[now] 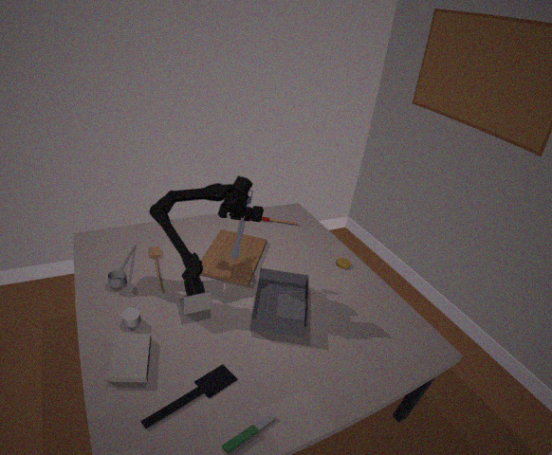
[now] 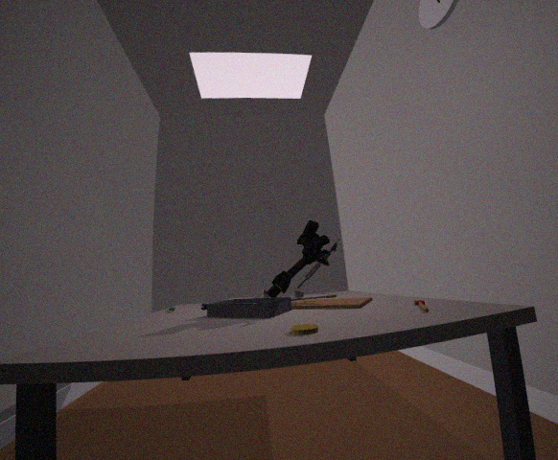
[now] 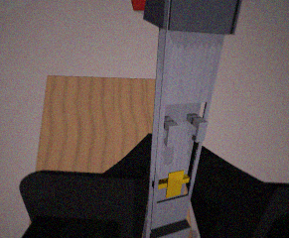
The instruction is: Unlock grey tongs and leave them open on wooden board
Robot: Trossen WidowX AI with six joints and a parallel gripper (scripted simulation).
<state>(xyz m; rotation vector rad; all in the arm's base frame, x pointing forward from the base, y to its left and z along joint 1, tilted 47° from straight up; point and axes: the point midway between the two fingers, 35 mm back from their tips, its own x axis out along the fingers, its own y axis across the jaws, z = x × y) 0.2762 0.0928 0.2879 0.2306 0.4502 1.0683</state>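
My gripper tip is now 3 cm below the yellow lock piece, 2 cm to the left of it and 2 cm past it. The rest, counted from my gripper tip: wooden board (18 cm below, 5 cm behind, 1 cm to the right); roasting tin (36 cm to the right, 16 cm below, 5 cm ahead); yellow disc (45 cm ahead, 18 cm below, 16 cm to the right).
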